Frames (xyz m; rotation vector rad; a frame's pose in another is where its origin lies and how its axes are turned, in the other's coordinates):
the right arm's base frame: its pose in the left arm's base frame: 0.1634 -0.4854 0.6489 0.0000 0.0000 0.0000
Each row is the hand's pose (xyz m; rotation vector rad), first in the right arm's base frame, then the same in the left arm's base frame.
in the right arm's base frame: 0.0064 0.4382 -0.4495 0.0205 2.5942 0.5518
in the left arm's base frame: 0.1698 -0.0472 0.1994 0.0205 2.5942 0.5518
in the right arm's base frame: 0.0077 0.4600 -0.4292 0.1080 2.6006 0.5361
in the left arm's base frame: 0.1711 -0.0254 0.2197 0.1080 2.6006 0.5361
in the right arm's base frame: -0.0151 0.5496 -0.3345 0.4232 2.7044 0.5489
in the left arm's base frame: 0.1483 0.0642 0.3144 0.4232 2.7044 0.5489
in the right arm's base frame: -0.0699 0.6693 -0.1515 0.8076 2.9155 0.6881
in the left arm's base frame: 0.0935 0.1839 0.4974 0.8076 2.9155 0.6881
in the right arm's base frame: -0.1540 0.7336 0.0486 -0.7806 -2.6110 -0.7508
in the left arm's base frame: 0.0094 0.2482 0.6975 -0.7806 -2.6110 -0.7508
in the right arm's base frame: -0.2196 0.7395 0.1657 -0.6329 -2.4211 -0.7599
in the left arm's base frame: -0.0562 0.2541 0.8146 -0.6329 -2.4211 -0.7599
